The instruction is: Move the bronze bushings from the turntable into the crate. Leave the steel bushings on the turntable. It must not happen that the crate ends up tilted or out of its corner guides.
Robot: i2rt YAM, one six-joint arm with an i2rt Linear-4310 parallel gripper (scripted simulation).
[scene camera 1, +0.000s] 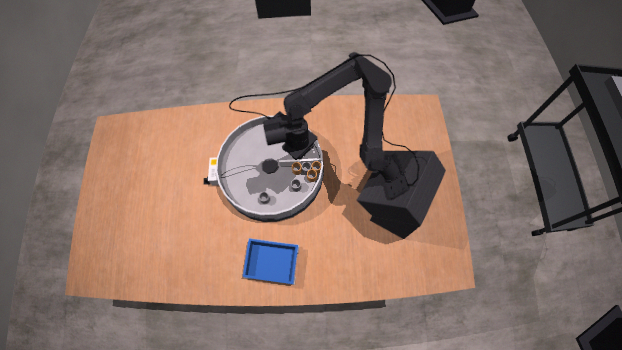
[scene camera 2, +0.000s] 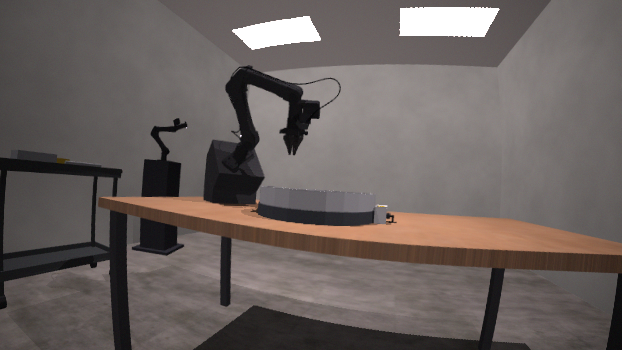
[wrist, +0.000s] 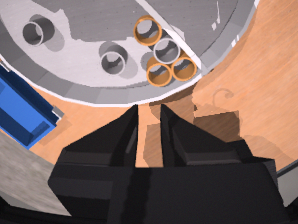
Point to a round grey turntable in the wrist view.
73,53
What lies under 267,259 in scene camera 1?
A blue crate.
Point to a round grey turntable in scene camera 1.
250,166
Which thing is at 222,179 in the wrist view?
My gripper.
